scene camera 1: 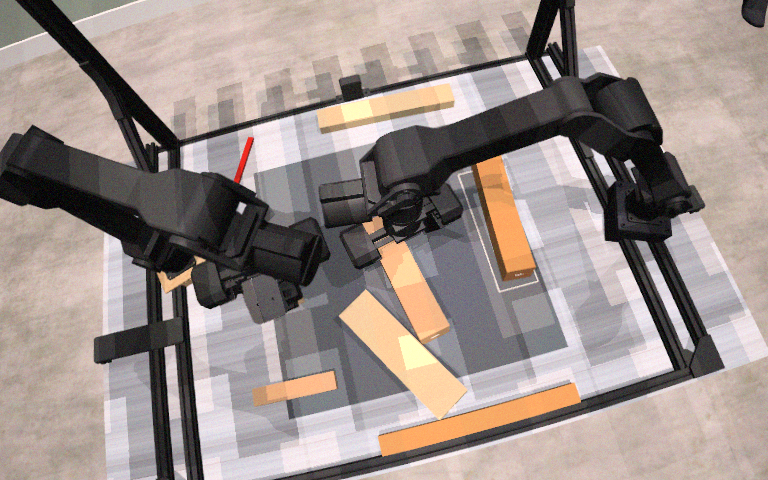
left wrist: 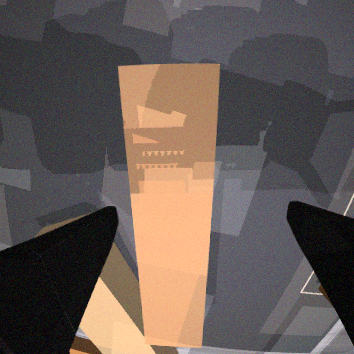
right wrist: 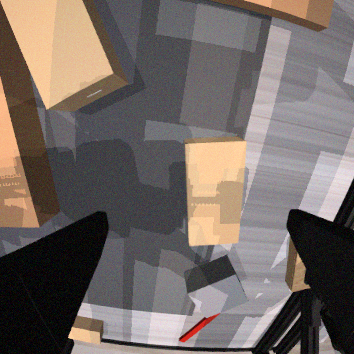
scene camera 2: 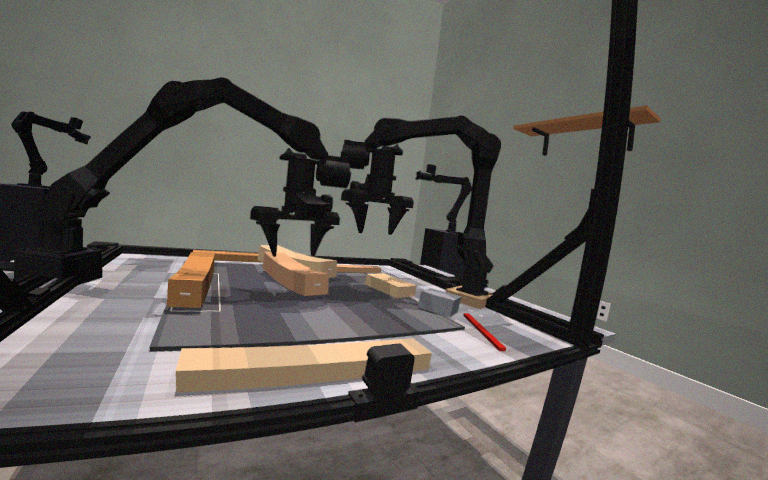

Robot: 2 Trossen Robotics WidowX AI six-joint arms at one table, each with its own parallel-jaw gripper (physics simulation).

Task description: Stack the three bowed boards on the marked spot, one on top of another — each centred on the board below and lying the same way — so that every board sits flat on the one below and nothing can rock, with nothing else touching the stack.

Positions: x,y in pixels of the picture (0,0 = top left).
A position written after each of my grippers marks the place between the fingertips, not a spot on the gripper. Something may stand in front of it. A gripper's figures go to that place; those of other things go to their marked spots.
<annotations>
My left gripper [scene camera 1: 402,242]: 0.69 m from the lens. My right gripper [scene camera 1: 278,277] is 0.64 m from the lens. A pale board [scene camera 1: 431,382]: 0.67 m from the lens. An orange board [scene camera 1: 513,255]: 0.72 m from the lens.
</annotations>
